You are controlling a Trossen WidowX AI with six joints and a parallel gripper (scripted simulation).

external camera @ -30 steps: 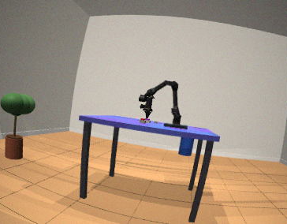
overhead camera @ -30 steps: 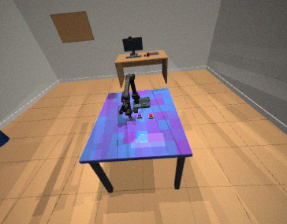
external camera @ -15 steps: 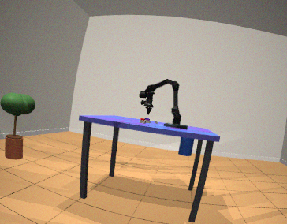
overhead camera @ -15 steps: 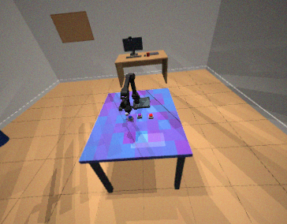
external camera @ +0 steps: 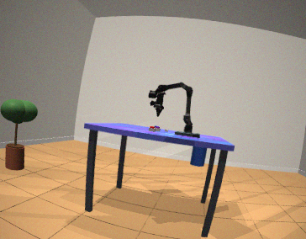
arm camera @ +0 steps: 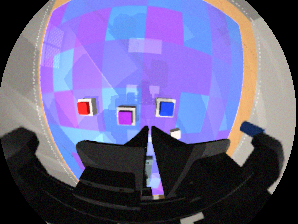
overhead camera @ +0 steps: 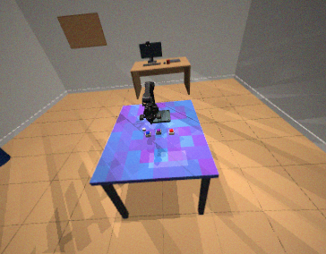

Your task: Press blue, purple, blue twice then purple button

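Now: gripper tip 90 mm above the purple button, 50 mm to the right of it and 10 mm past it. Round my gripper tip: red button: 170 mm to the left, 90 mm below, 30 mm ahead; blue button: 90 mm below, 50 mm to the right.
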